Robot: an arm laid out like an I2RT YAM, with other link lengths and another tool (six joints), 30 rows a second.
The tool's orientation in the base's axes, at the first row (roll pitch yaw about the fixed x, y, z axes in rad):
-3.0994, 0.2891, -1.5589
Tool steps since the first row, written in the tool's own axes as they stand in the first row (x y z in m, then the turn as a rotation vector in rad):
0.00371, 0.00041, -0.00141, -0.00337, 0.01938, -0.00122
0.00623, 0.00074, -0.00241, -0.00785, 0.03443, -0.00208
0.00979, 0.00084, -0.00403, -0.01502, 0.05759, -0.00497
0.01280, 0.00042, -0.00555, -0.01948, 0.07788, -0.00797
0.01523, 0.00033, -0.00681, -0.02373, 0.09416, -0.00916
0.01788, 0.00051, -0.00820, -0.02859, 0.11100, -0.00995
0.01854, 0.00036, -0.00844, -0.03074, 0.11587, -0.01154
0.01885, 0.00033, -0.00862, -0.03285, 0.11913, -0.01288
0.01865, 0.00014, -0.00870, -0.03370, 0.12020, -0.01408
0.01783, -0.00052, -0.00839, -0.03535, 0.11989, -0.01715
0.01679, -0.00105, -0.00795, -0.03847, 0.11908, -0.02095
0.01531, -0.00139, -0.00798, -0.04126, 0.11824, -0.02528
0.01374, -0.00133, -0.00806, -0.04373, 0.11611, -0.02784
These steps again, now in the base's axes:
-0.00042, -0.00396, 0.00028, -0.01945, 0.00288, 0.00135
-0.00076, -0.00666, 0.00050, -0.03457, 0.00694, 0.00284
-0.00088, -0.01053, 0.00103, -0.05791, 0.01299, 0.00671
-0.00049, -0.01385, 0.00165, -0.07835, 0.01641, 0.01004
-0.00042, -0.01654, 0.00217, -0.09471, 0.02014, 0.01173
-0.00062, -0.01948, 0.00273, -0.11162, 0.02458, 0.01319
-0.00048, -0.02018, 0.00278, -0.11657, 0.02619, 0.01513
-0.00045, -0.02053, 0.00287, -0.11991, 0.02783, 0.01688
-0.00026, -0.02036, 0.00301, -0.12103, 0.02830, 0.01823
0.00040, -0.01948, 0.00297, -0.12086, 0.02900, 0.02165
0.00093, -0.01836, 0.00287, -0.12023, 0.03091, 0.02622
0.00125, -0.01695, 0.00333, -0.11959, 0.03235, 0.03119
0.00117, -0.01547, 0.00386, -0.11759, 0.03399, 0.03443

